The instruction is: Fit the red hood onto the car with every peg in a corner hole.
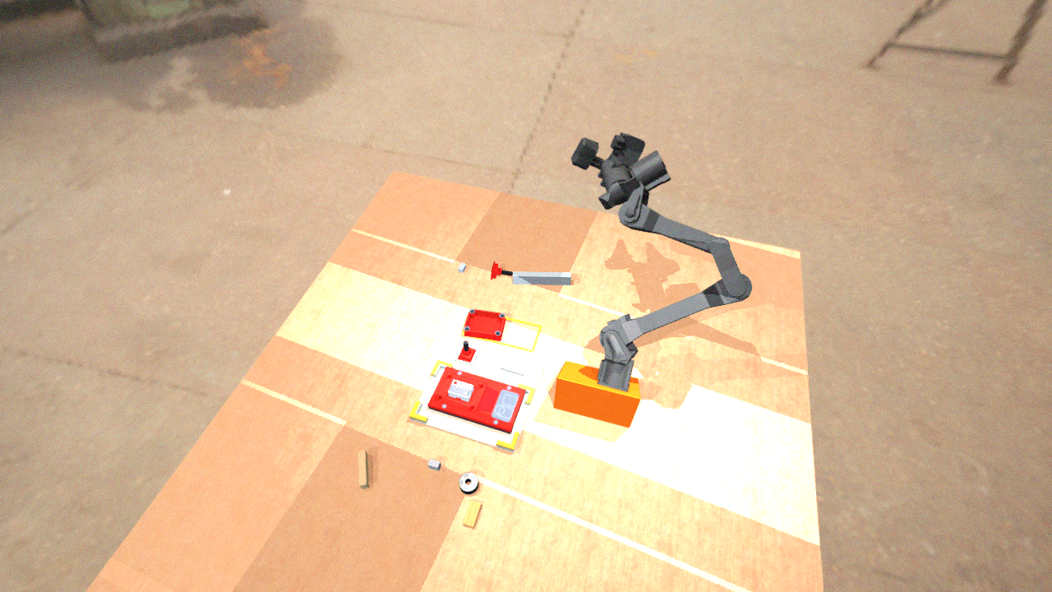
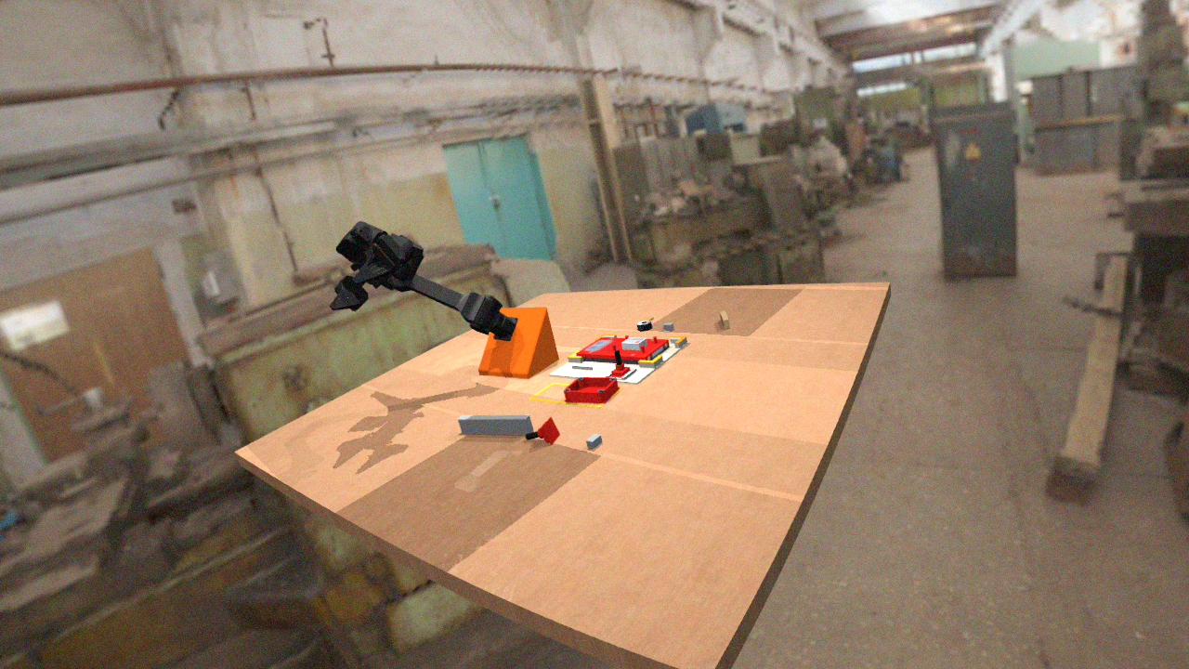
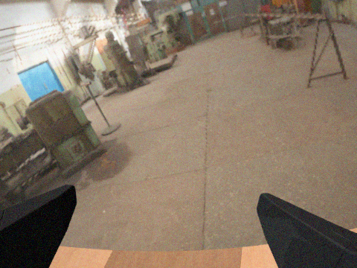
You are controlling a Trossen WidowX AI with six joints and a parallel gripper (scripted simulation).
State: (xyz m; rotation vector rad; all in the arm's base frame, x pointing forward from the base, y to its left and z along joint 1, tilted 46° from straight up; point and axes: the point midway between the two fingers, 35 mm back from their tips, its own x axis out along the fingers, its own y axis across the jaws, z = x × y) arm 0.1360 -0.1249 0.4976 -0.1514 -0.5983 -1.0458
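The red hood lies 19 cm ahead of my gripper tip, 37 cm to the left of it and 33 cm below it. Also, from my gripper tip: grey engine block 16 cm ahead, 57 cm to the left, 32 cm below; then grey bar 10 cm ahead, 17 cm to the left, 32 cm below.
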